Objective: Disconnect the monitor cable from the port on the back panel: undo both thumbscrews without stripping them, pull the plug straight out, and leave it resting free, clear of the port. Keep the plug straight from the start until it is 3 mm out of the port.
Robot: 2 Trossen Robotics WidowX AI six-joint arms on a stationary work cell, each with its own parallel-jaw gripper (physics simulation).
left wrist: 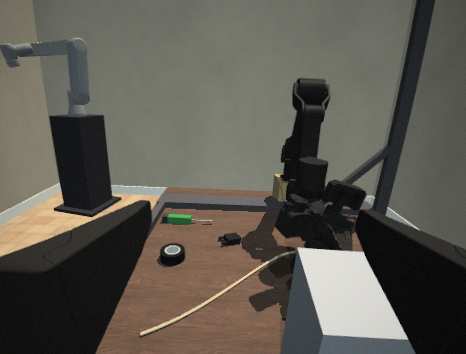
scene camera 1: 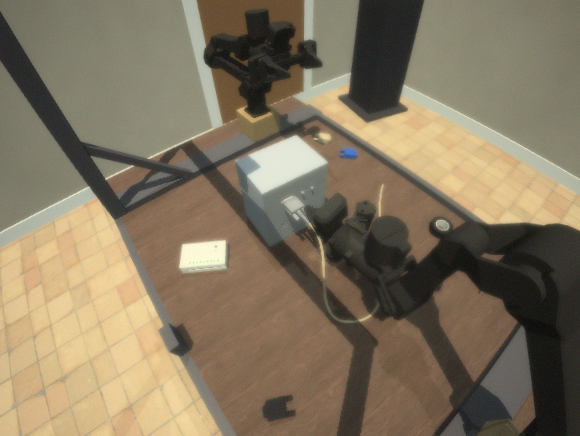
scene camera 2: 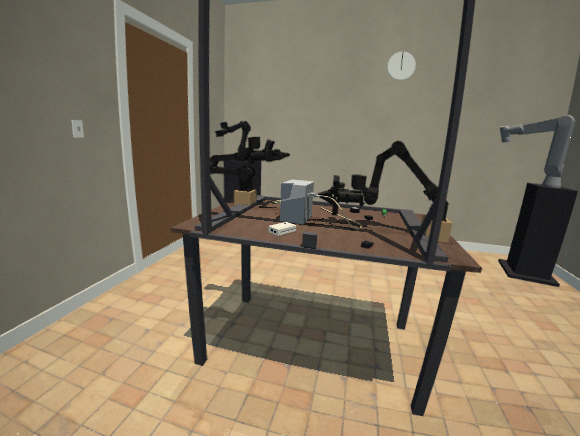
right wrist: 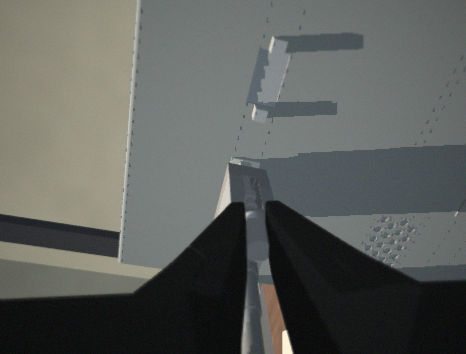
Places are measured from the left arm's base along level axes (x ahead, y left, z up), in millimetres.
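Pixels of known places: left gripper, fingertip midpoint: (left wrist: 255,215) (scene camera 1: 306,69) (scene camera 2: 287,154); right gripper, fingertip midpoint: (scene camera 1: 305,208) (scene camera 2: 317,194) (right wrist: 254,215); left arm's base at its link origin: (scene camera 1: 257,110) (scene camera 2: 245,190).
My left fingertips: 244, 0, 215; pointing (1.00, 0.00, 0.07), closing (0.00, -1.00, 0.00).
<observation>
Ahead of a thing's pixels: the offset from my left fingertips to its top centre, as dx, dy, dz. "*": to the spot under its first point.
The grey computer case @(+102, -150, -122) (scene camera 1: 287,160) (scene camera 2: 295,206) (left wrist: 352,295) (right wrist: 190,100) stands upright on the table. The plug @(+197, -181, -164) (scene camera 1: 292,202) (right wrist: 237,181) sits at its back panel; whether a small gap exists cannot be told. My right gripper (scene camera 1: 310,212) (scene camera 2: 320,194) (right wrist: 254,215) is shut on a thumbscrew @(+186, -168, -169) (right wrist: 256,235) behind the plug. Another small pale knob @(+189, -193, -169) (scene camera 1: 296,217) shows at the plug's near side in scene camera 1. The cable (scene camera 1: 324,272) (scene camera 2: 336,201) (left wrist: 215,298) curves down to the table. My left gripper (scene camera 1: 305,70) (scene camera 2: 288,155) (left wrist: 255,215) is open and empty, above and beyond the case.
An unused port @(* +160, -127, -175) (right wrist: 275,75) with two posts is beside the plug. A white router box @(+90, -375, -277) (scene camera 1: 204,256) (scene camera 2: 282,229), black-and-white roll @(+382, +134, -285) (scene camera 1: 441,226) (left wrist: 172,253), green screwdriver @(+552, +129, -287) (left wrist: 180,219), blue part @(+26, +154, -291) (scene camera 1: 348,153) and dark forked part @(+446, -421, -291) (scene camera 1: 279,407) lie on the table. Frame posts (scene camera 2: 204,115) rise at its edges.
</observation>
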